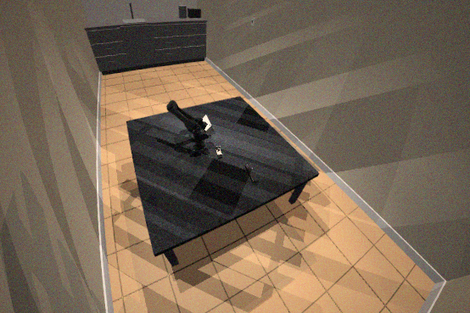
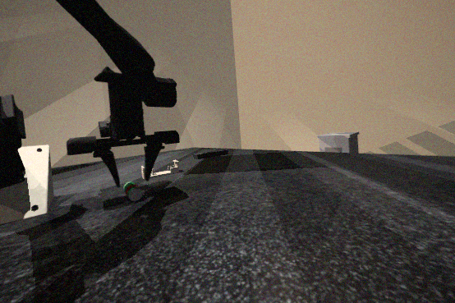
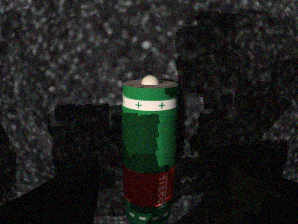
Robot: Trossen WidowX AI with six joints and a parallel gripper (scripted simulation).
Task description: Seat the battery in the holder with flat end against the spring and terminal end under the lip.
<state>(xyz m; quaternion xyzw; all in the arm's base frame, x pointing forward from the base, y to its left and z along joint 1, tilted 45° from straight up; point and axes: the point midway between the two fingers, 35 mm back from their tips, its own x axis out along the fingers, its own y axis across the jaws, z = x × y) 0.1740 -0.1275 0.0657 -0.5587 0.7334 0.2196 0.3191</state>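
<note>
Now: the battery 1 cm below my gripper tip. The rest, counted from my gripper tip: dark bar (44 cm ahead, 22 cm to the left, 1 cm below).
</note>
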